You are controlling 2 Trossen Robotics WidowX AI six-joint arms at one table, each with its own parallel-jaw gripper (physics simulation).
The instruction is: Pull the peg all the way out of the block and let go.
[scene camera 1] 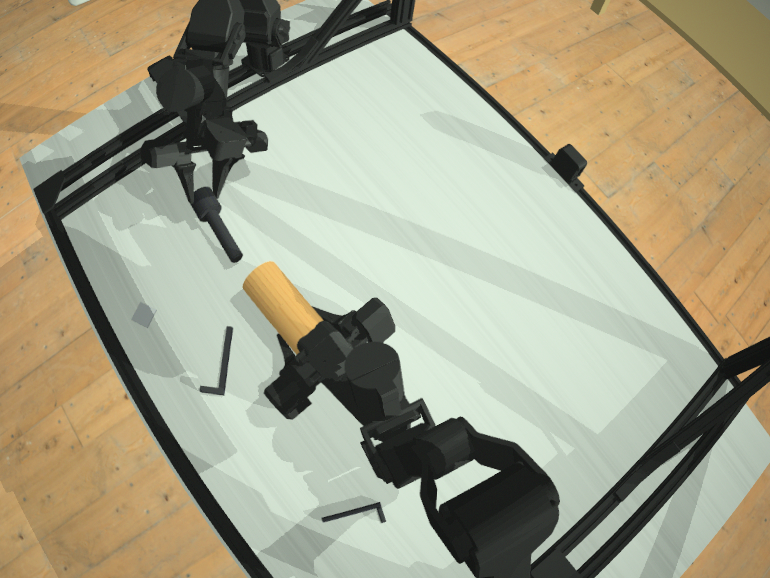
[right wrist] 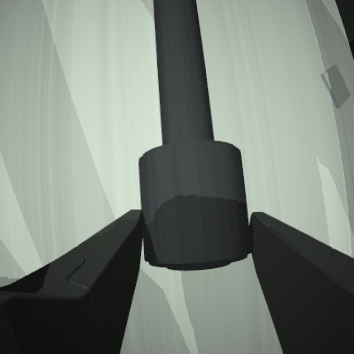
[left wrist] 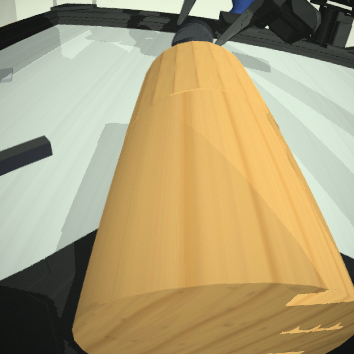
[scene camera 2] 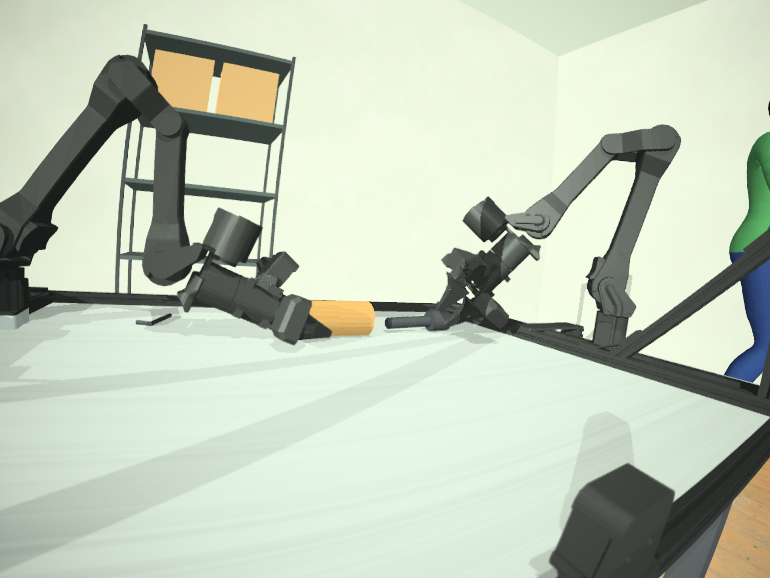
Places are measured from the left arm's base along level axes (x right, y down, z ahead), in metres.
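Pixels of known places: left gripper, fingertip midpoint: (scene camera 1: 294,322) (scene camera 2: 323,331); right gripper, fingertip midpoint: (scene camera 1: 203,200) (right wrist: 196,222) (left wrist: 194,38) (scene camera 2: 440,319); right arm's base, link origin: (scene camera 1: 265,60) (left wrist: 325,43) (scene camera 2: 607,346).
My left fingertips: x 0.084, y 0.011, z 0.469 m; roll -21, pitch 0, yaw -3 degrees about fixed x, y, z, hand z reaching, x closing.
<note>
Ahead of a thing's pixels: the offset from my left fingertips to its top centre. "spot": to the spot under its first point.
The block @(dx -0.001, dy -0.049, dz +0.016 m) (scene camera 1: 279,301) (scene camera 2: 351,317) (left wrist: 200,190) is a light wooden cylinder lying on its side. My left gripper (scene camera 1: 299,328) is shut on the block; in the left wrist view the block hides most of the fingers. The dark peg @(dx +0.003, dy -0.036, dz +0.185 m) (scene camera 1: 225,237) (scene camera 2: 405,322) (right wrist: 185,75) is wholly outside the block, with a gap between its thin tip and the block's near end face. My right gripper (scene camera 1: 204,197) (right wrist: 196,222) is shut on the peg's thick head, one finger on each side. The peg points towards the block in scene camera 1. The block's hole is hidden in these views.
A dark L-shaped bar @(dx -0.116, dy +0.000, dz +0.030 m) (scene camera 1: 226,360) lies left of the block in scene camera 1, and another L-shaped bar @(dx -0.118, dy +0.002, dz -0.250 m) (scene camera 1: 353,512) lies near the bottom. A small grey square @(spot: dx -0.163, dy +0.005, dz +0.154 m) (scene camera 1: 144,314) (right wrist: 336,86) lies near the left edge. Black rails (scene camera 1: 497,111) border the table.
</note>
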